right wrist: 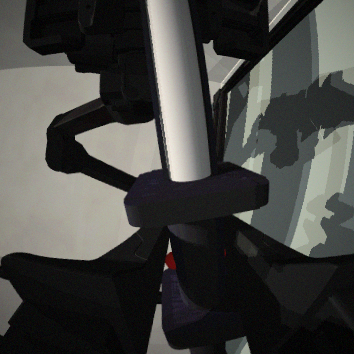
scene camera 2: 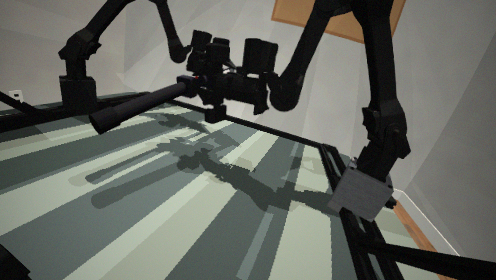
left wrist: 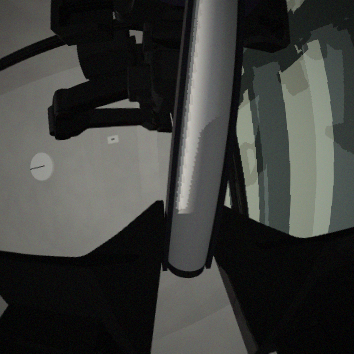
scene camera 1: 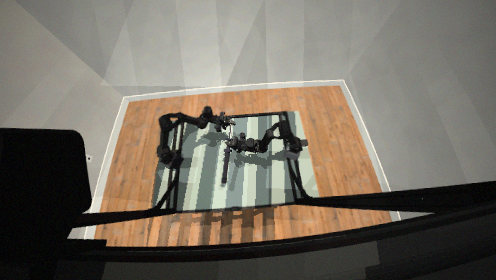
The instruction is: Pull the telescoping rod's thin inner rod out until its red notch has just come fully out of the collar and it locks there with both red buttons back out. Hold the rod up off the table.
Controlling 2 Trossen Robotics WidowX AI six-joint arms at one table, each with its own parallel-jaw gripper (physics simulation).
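Observation:
The rod is held up above the striped table. Its thick dark tube (scene camera 1: 225,170) (scene camera 2: 140,105) extends towards the front in the scene views. Its pale inner rod (left wrist: 205,100) (right wrist: 182,100) extends from the dark collar (right wrist: 195,200) (scene camera 2: 186,86). My left gripper (left wrist: 182,205) (scene camera 1: 229,122) is shut on the inner rod near its end. My right gripper (right wrist: 193,215) (scene camera 1: 229,144) is shut on the collar section between its two blocks. One red button (right wrist: 171,260) shows partly at the left finger side, and a red sliver shows opposite. The fingers hide the rest. No red notch shows.
The striped table top (scene camera 1: 260,190) (scene camera 2: 305,240) lies below the rod and bears shadows of the arms and rod. Dark frame bars (scene camera 2: 327,160) run along the table's edges. The two arms are close together, with the wrists near each other above the table.

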